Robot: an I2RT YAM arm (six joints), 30 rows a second.
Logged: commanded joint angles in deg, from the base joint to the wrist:
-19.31 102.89 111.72 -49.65 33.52 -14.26
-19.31 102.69 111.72 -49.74 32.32 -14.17
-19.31 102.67 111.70 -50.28 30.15 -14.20
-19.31 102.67 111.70 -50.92 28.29 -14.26
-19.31 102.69 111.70 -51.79 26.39 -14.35
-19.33 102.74 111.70 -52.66 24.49 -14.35
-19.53 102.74 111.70 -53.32 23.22 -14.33
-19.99 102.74 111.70 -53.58 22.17 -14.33
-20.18 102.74 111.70 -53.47 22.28 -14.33
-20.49 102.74 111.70 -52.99 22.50 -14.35
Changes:
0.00 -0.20 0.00 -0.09 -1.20 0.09
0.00 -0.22 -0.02 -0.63 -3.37 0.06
0.00 -0.22 -0.02 -1.27 -5.23 0.00
0.00 -0.20 -0.02 -2.14 -7.13 -0.09
-0.02 -0.15 -0.02 -3.01 -9.03 -0.09
-0.22 -0.15 -0.02 -3.67 -10.30 -0.07
-0.68 -0.15 -0.02 -3.93 -11.35 -0.07
-0.87 -0.15 -0.02 -3.82 -11.24 -0.07
-1.18 -0.15 -0.02 -3.34 -11.02 -0.09

